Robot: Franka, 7 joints.
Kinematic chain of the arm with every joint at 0, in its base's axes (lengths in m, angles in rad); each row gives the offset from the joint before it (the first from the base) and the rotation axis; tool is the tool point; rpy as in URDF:
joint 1: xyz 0 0 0.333 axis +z
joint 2: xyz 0 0 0 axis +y
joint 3: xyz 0 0 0.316 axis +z
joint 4: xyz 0.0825 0 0 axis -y
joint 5: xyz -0.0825 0 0.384 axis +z
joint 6: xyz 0 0 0 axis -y
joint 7: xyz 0.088 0 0 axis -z
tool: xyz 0 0 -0.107 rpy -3.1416 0 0
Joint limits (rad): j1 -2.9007..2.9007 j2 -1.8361..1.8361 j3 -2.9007..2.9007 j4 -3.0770..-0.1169 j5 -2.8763..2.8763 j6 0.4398..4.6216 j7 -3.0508..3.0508
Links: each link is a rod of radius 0.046 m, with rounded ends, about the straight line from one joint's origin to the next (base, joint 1, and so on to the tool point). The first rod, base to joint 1, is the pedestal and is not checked.
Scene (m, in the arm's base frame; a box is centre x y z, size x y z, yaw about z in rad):
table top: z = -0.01
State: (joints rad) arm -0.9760 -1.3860 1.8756 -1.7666 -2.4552 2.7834 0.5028
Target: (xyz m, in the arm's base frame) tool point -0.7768 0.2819 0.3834
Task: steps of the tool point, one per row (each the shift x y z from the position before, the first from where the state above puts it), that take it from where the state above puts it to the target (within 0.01 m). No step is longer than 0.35 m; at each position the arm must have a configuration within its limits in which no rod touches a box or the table.
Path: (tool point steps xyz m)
1: -0.2697 0.1358 0.0130
2: -0.3176 -0.0009 0.0385
3: -0.2920 -0.1476 0.0648
4: -0.1962 -0.2650 0.0886

